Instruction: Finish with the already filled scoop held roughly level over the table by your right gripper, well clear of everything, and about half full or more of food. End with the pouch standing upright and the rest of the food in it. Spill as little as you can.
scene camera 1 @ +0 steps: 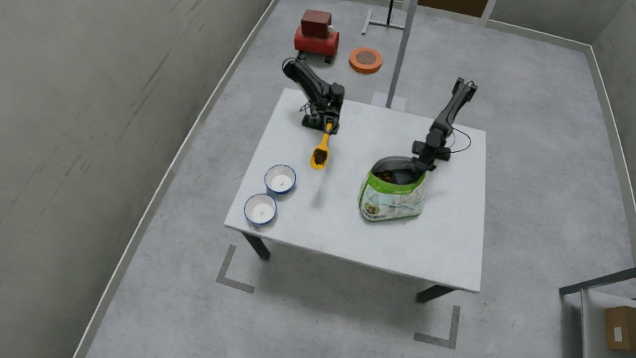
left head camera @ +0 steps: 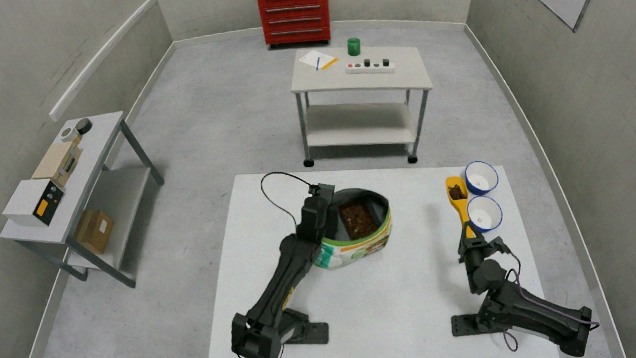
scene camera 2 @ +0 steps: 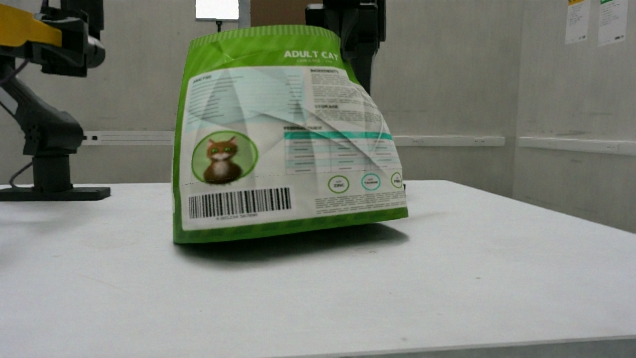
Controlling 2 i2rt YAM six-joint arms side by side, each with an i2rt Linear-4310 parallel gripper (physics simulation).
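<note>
The green-and-white pouch (left head camera: pixel 352 254) (scene camera 1: pixel 392 200) (scene camera 2: pixel 280 112) is nearly upright, mouth up. Its base slants in scene camera 2, with shadow beneath; the right bottom corner is higher. Brown food (left head camera: pixel 357 220) (scene camera 1: pixel 385 176) shows inside. My left gripper (left head camera: pixel 330 220) (scene camera 1: pixel 423 169) (scene camera 2: pixel 350 52) is shut on the pouch's rim; its fingertips are partly hidden. My right gripper (left head camera: pixel 468 231) (scene camera 1: pixel 328 128) (scene camera 2: pixel 57 37) is shut on the handle of the yellow scoop (left head camera: pixel 460 206) (scene camera 1: pixel 325 142) (scene camera 2: pixel 25 25), held roughly level above the table (left head camera: pixel 400 310) (scene camera 1: pixel 450 245) (scene camera 2: pixel 350 300). A heap of food (left head camera: pixel 456 192) (scene camera 1: pixel 320 156) lies in the scoop.
Two blue-rimmed white bowls (left head camera: pixel 481 177) (left head camera: pixel 484 213) (scene camera 1: pixel 280 179) (scene camera 1: pixel 260 209) stand near the table's edge; in the left head camera they appear just right of the scoop. A white cart (left head camera: pixel 360 80) stands beyond the table, and a side bench (left head camera: pixel 100 145) at the left.
</note>
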